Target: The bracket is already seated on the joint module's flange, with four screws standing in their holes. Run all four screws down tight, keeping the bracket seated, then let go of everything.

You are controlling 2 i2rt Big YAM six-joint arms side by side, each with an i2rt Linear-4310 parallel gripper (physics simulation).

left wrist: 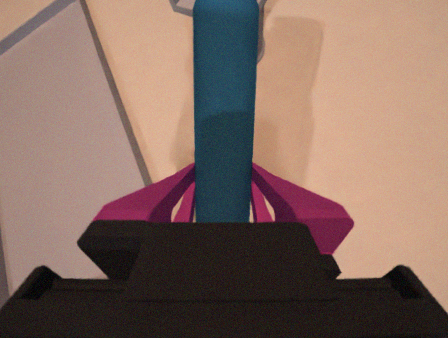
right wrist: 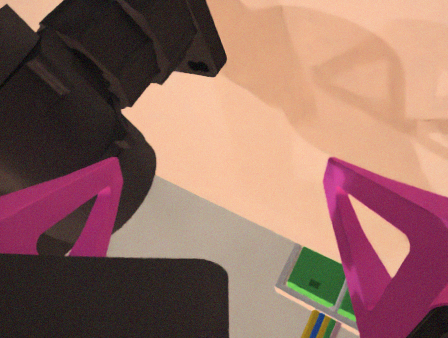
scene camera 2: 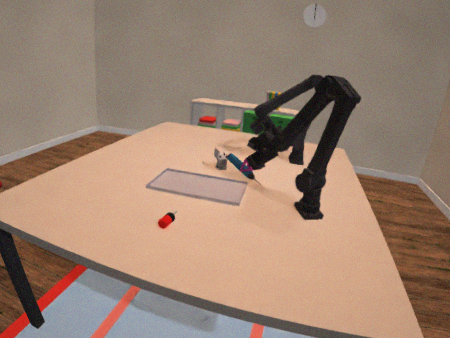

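Pixels of known places: left gripper, fingertip midpoint: (left wrist: 223,169) (scene camera 2: 242,170); right gripper, fingertip midpoint: (right wrist: 223,168); left arm's base, link origin: (scene camera 2: 307,211); right arm's base, link origin: (scene camera 2: 295,161).
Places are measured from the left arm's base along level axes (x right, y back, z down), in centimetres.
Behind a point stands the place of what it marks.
Note:
A grey joint module with the bracket (scene camera 2: 220,158) @(x 42.9, y -31.4, z -6.7 cm) on top stands upright behind the tray in the scene view. In the left wrist view, a small part of the bracket (left wrist: 184,6) @(x 42.5, y -31.4, z -6.6 cm) shows at the top edge, mostly hidden by the handle. The screws are too small or hidden to tell how deep they sit. My left gripper (scene camera 2: 246,167) @(x 34.6, y -21.0, z -3.7 cm) (left wrist: 223,169) @(x 34.6, y -21.0, z -3.7 cm) is shut on the blue screwdriver (scene camera 2: 235,161) @(x 37.1, y -24.6, z -7.4 cm) (left wrist: 225,90) @(x 38.0, y -22.7, z -8.2 cm). The screwdriver is tilted, its handle end beside the bracket and its thin shaft pointing down and right, away from it. My right gripper (right wrist: 223,168) @(x 65.5, y 9.3, z -10.1 cm) is open and empty, above the table's far part.
A shallow grey tray (scene camera 2: 192,199) @(x 12.7, y -46.7, z -0.1 cm) (left wrist: 112,82) @(x 33.9, y -40.4, z -0.6 cm) lies in front of the module. A red screwdriver (scene camera 2: 166,220) @(x -9.0, y -56.5, z -3.0 cm) lies nearer the front edge. The other arm's dark links (right wrist: 65,100) @(x 59.5, y 13.5, z -11.4 cm) are close beside my right gripper. A shelf unit (scene camera 2: 227,103) stands beyond the table.

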